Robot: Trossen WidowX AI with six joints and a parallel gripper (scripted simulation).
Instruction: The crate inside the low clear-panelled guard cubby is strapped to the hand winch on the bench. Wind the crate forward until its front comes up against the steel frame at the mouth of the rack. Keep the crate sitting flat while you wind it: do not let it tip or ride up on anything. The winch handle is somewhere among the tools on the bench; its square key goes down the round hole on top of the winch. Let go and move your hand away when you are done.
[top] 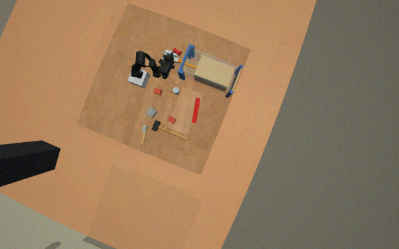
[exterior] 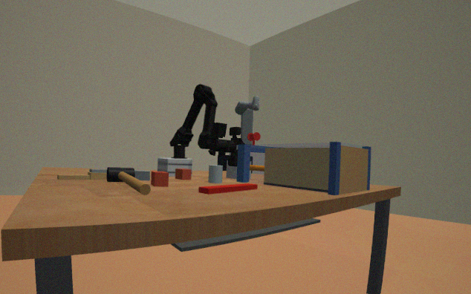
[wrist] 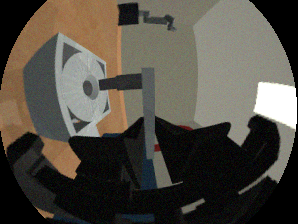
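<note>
Now: gripper tip 1 cm to the left of the winch handle, 1 cm below it and 1 cm short of it. The rest, counted from my gripper tip: red knob (5 cm ahead, 4 cm above); then clear-panelled cubby (35 cm ahead, 4 cm below, 2 cm to the right); then grey hand winch (12 cm below, 6 cm behind, 1 cm to the right).
</note>
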